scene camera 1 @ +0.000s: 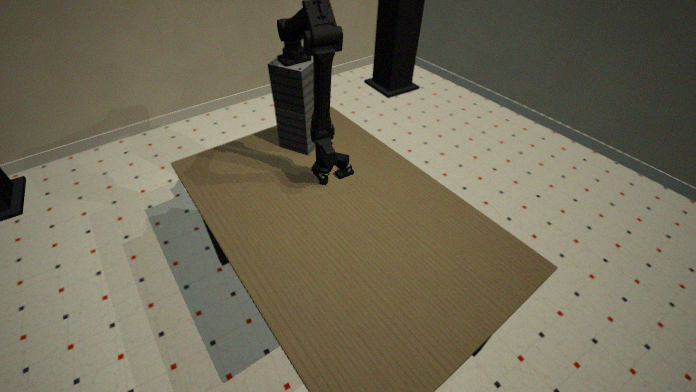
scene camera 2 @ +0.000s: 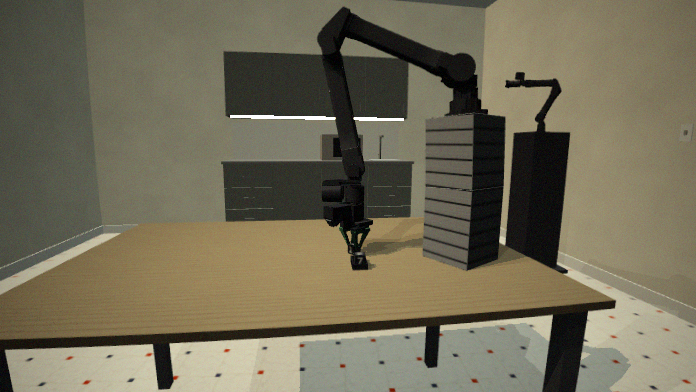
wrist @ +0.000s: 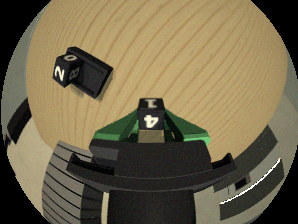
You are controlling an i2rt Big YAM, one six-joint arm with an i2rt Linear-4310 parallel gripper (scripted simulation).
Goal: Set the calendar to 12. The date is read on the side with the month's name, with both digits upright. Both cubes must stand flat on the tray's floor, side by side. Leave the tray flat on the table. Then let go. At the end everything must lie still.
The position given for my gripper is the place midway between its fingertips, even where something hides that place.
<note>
In view: my gripper point(wrist: 151, 112), a black number cube point(wrist: 67, 67), a black number cube point(wrist: 151, 112) and a black calendar tray point(wrist: 94, 73).
</note>
